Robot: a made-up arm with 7 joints. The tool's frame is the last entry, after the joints.
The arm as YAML. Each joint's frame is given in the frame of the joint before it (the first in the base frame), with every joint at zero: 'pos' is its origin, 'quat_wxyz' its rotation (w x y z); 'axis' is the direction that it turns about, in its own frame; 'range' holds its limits. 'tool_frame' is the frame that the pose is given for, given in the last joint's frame.
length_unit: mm
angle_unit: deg
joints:
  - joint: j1
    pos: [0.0, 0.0, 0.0]
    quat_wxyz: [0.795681, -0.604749, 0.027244, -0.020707]
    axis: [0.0, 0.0, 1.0]
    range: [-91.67, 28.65]
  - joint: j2
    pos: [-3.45, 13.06, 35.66]
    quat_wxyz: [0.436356, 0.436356, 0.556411, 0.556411]
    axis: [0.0, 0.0, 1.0]
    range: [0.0, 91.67]
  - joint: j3
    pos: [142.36, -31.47, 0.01]
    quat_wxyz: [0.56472, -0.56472, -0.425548, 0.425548]
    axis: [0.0, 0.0, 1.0]
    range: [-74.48, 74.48]
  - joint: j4
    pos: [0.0, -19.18, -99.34]
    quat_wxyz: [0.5, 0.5, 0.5, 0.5]
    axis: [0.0, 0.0, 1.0]
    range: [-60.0, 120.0]
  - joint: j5
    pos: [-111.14, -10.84, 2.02]
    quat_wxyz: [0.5, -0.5, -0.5, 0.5]
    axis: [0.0, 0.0, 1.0]
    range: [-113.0, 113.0]
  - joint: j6
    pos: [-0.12, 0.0, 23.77]
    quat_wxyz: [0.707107, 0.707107, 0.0, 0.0]
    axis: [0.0, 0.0, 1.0]
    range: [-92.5, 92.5]
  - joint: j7
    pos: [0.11, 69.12, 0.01]
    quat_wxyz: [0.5, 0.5, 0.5, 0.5]
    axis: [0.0, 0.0, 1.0]
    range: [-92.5, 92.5]
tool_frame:
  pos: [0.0, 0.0, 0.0]
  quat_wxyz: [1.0, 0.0, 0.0, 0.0]
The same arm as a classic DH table. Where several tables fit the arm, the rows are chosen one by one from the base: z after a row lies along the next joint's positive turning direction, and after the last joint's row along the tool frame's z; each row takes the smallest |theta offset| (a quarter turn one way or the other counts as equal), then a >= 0, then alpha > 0; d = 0 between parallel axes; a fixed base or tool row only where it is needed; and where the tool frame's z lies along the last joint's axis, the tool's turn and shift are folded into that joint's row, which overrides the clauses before.
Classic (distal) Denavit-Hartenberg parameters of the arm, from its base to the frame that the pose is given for. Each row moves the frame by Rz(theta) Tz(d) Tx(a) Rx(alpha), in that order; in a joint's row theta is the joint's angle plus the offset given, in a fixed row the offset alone. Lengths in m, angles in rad.
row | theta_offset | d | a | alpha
base (fixed) | -0.071 | 0 | 0 | -1.3004
j1 | -1.3111 | 0.0357 | -0.0135 | -1.5708
j2 | 1.2915 | -0.0002 | -0.009 | 1.5708
j3 | 1.5708 | -0.2449 | 0.0192 | -1.5708
j4 | 1.5708 | 0.002 | 0.0108 | 1.5708
j5 | 0 | 0.1349 | 0.0001 | -1.5708
j6 | -1.5708 | 0 | 0.0691 | 1.5708
j7 | 0 | 0.0001 | 0 | 0
Joint limits (rad, base to tool): -1.5999..0.5 0..1.5999 -1.2999..1.2999 -1.0472..2.0944 -1.9722..1.9722 -1.6144..1.6144 -1.6144..1.6144

